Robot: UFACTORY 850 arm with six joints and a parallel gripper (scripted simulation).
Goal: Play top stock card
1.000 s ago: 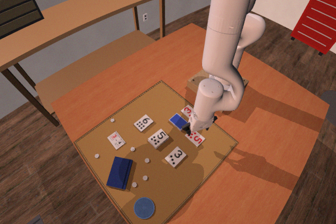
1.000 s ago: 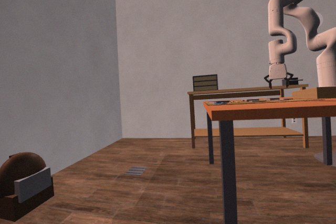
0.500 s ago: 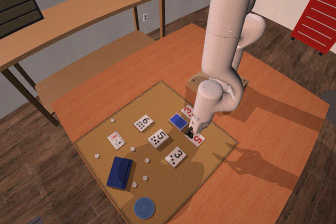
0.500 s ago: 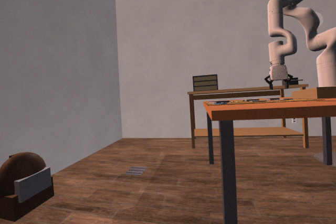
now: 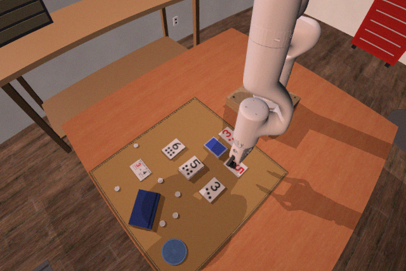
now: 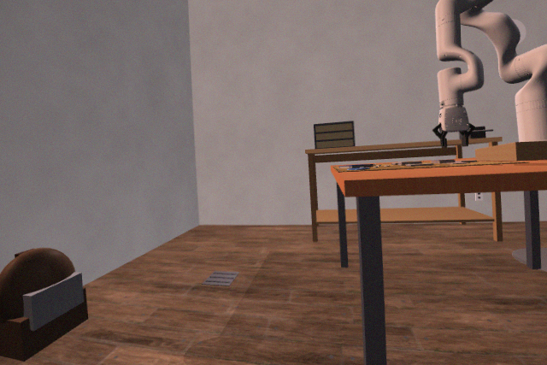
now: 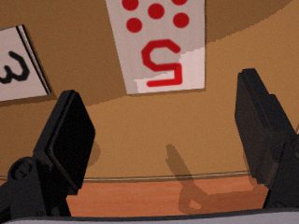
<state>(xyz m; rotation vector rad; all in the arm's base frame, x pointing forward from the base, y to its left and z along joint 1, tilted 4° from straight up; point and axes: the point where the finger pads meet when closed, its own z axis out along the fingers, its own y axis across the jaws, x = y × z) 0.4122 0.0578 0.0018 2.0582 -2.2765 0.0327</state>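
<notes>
My hand is 8 cm above the red 5 card. The rest, counted from my hand: red 3 card 11 cm behind, 11 cm to the right, 8 cm below; black 5 card 12 cm ahead, 14 cm to the right, 7 cm below; black 3 card 14 cm ahead, 2 cm to the right, 8 cm below.
</notes>
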